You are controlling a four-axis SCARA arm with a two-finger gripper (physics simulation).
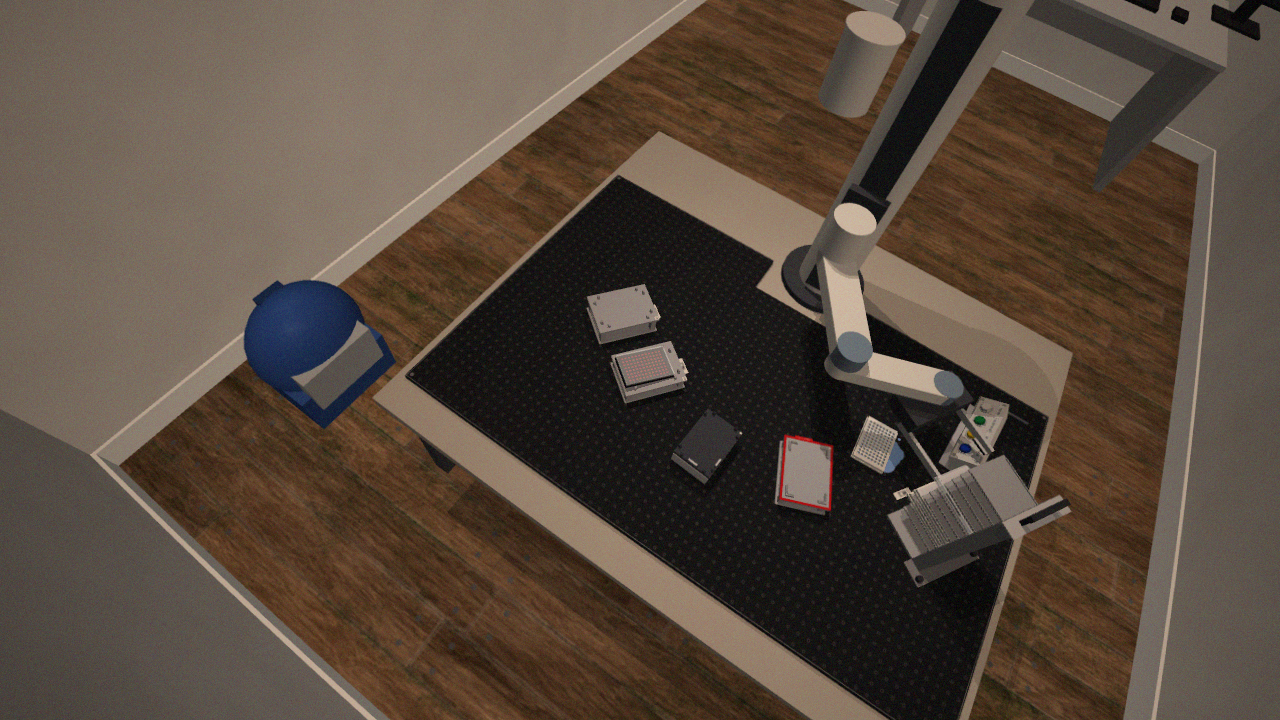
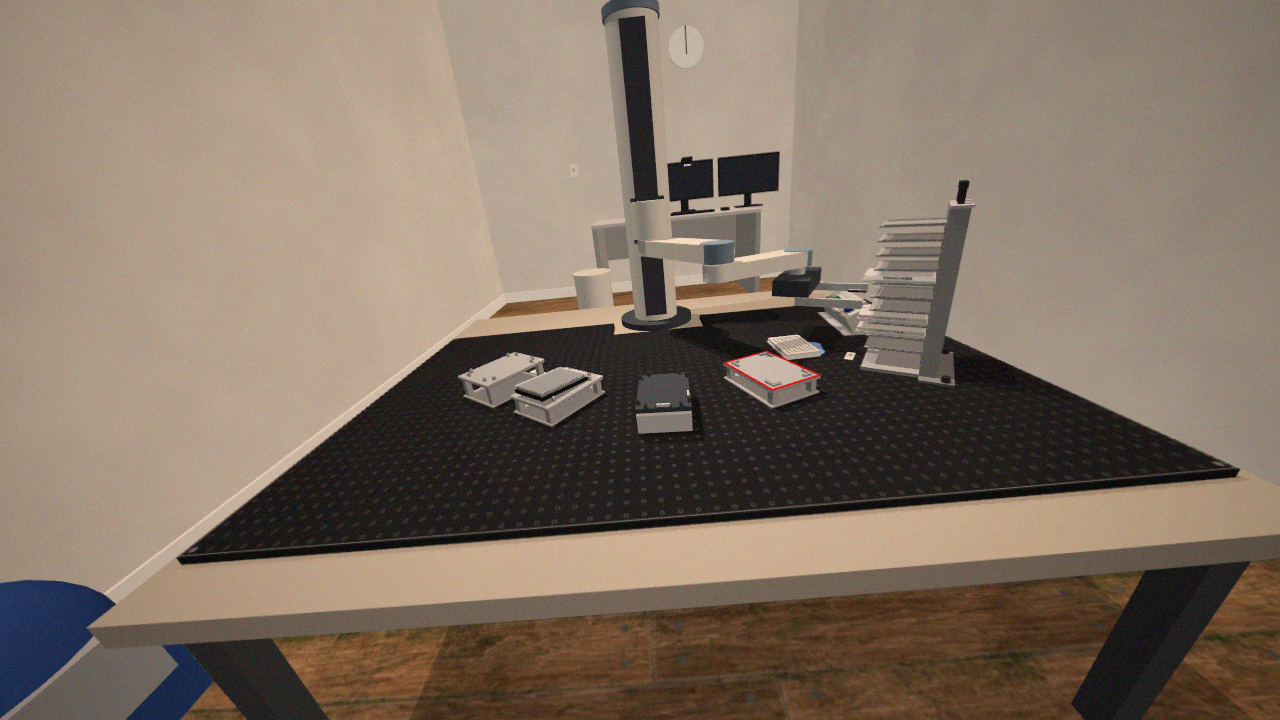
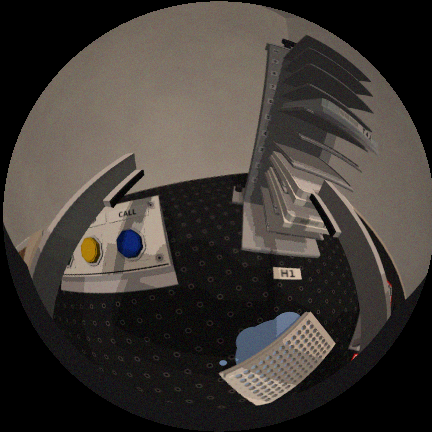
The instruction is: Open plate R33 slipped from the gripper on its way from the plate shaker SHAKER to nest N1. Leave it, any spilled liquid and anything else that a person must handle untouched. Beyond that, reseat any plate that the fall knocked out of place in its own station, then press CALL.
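Frame: origin at the arm's base, x ahead, y right, z down, level; centimetres.
Seen in the pictures: gripper, fingertip midpoint: (image 1: pixel 965 465) (image 2: pixel 865 295) (image 3: pixel 230 168); arm's base, origin of the base link: (image 2: pixel 656 319).
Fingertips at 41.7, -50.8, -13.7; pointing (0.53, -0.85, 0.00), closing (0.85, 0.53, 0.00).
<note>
Offsets run from my fingertips to a thing's top centre, as dx, dy, dz. "pt": to the spot under its first point.
Open plate R33 @(+0.1, +17.4, +11.0) (image 1: pixel 874 442) (image 2: pixel 792 346) (image 3: pixel 280 367), white, lies on the black mat beside a blue puddle @(+0.3, +14.5, +12.3) (image 1: pixel 894 460) (image 2: pixel 818 348) (image 3: pixel 255 337). My gripper (image 1: pixel 964 464) (image 2: pixel 863 296) (image 3: pixel 230 168) is open and empty, above the mat between the control panel @(-16.1, -4.0, +4.0) (image 1: pixel 995 417) (image 3: pixel 150 225) and the plate hotel (image 1: pixel 1009 483) (image 2: pixel 944 295) (image 3: pixel 260 125). The blue CALL button @(-8.9, -1.1, +5.0) (image 1: pixel 965 448) (image 3: pixel 130 243) is on the panel near the left finger. A plate with pink wells @(+19.1, +75.6, +5.6) (image 1: pixel 644 367) (image 2: pixel 550 383) sits off-centre on nest N2 @(pt +22.1, +71.2, +11.9) (image 1: pixel 650 393) (image 2: pixel 561 409) and looks slightly tilted. The dark SHAKER @(pt +27.9, +52.1, +6.9) (image 1: pixel 707 445) (image 2: pixel 664 394) bears no plate.
Nest N1 @(+7.9, +90.0, +5.8) (image 1: pixel 623 309) (image 2: pixel 503 368) bears no plate. A red-edged stand (image 1: pixel 807 472) (image 2: pixel 771 369) is between SHAKER and R33. Plate T42 @(+12.2, +0.3, -7.9) (image 2: pixel 899 276) (image 3: pixel 345 119) and lower plates @(+12.1, +0.3, +0.6) (image 3: pixel 295 187) are in the hotel, label H1 @(pt +7.8, +6.5, +12.2) (image 3: pixel 287 273) before it. A blue domed object (image 1: pixel 304 340) stands off the table.
</note>
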